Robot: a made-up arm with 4 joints.
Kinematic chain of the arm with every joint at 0, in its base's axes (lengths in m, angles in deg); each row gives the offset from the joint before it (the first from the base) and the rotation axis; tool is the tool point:
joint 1: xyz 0 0 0.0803 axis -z
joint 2: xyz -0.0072 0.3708 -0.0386 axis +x
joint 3: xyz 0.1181 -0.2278 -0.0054 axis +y
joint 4: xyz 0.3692 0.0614 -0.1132 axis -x
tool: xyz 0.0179 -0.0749 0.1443
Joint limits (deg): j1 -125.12..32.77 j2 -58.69..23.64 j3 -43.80..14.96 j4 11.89..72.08
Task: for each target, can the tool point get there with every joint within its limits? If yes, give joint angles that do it. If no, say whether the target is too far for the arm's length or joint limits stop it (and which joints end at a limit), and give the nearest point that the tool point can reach.
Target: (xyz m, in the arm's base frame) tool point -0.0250 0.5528 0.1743
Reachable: yes | joints -63.37 -11.35 -10.78 42.24
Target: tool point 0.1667 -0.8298 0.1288
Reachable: no: joint limits stop it (at a limit: joint 1, joint 2, joint 4) | nearest point 0.3631 -0.1502 0.2046 | short by 0.712 m
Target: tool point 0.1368 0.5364 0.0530
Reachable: yes | joints -50.44 -3.65 5.64 38.53
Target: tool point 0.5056 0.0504 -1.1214
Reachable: no: too far | nearest point 0.5337 0.0532 -0.1005 | short by 1.021 m
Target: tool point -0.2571 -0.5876 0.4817
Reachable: no: joint limits stop it (at a limit: joint 1, joint 3) | nearest point -0.6159 0.0032 0.3667 | short by 0.701 m
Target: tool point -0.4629 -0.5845 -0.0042
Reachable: no: joint limits stop it (at a limit: joint 1, joint 2, joint 3) | nearest point -0.6829 -0.0191 0.2464 | short by 0.656 m
